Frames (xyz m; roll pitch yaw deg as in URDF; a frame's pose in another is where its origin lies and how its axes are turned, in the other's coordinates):
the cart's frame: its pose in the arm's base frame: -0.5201 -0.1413 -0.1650 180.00 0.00 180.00
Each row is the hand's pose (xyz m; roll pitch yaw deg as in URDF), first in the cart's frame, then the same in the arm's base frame.
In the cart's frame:
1: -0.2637 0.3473 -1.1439 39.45 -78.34 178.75
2: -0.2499 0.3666 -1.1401 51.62 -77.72 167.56
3: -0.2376 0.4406 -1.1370 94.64 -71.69 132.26
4: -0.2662 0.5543 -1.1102 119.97 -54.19 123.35
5: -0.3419 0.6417 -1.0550 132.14 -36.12 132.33
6: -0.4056 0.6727 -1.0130 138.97 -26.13 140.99
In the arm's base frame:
1: -0.2564 0.2060 0.9789 -140.55 78.34 1.25
2: -0.2702 0.2253 0.9751 -128.38 77.72 12.44
3: -0.2825 0.2993 0.9720 -85.36 71.69 47.74
4: -0.2539 0.4130 0.9452 -60.03 54.19 56.65
5: -0.1782 0.5004 0.8900 -47.86 36.12 47.67
6: -0.1145 0.5314 0.8480 -41.03 26.13 39.01

